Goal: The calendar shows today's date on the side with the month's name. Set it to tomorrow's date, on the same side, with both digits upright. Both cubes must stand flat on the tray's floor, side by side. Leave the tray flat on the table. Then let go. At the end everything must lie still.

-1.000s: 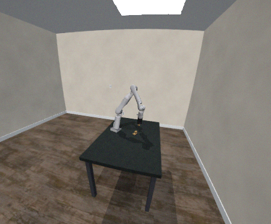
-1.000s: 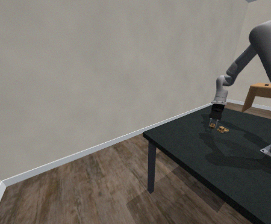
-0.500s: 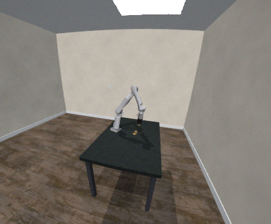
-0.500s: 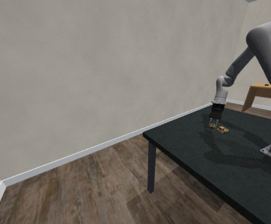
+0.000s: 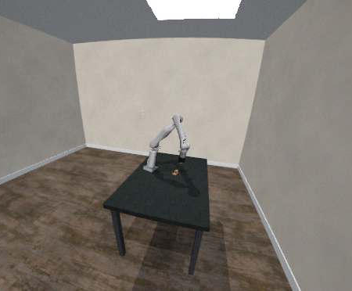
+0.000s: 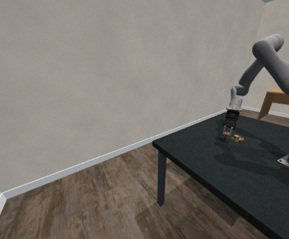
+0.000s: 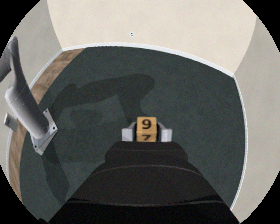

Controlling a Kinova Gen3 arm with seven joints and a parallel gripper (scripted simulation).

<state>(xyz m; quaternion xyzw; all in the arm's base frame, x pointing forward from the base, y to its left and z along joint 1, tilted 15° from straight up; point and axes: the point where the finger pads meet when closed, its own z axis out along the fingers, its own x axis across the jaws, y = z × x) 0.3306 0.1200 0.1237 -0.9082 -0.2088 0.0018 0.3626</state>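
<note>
The wooden date cube lies 10 mm below my hand.
</note>
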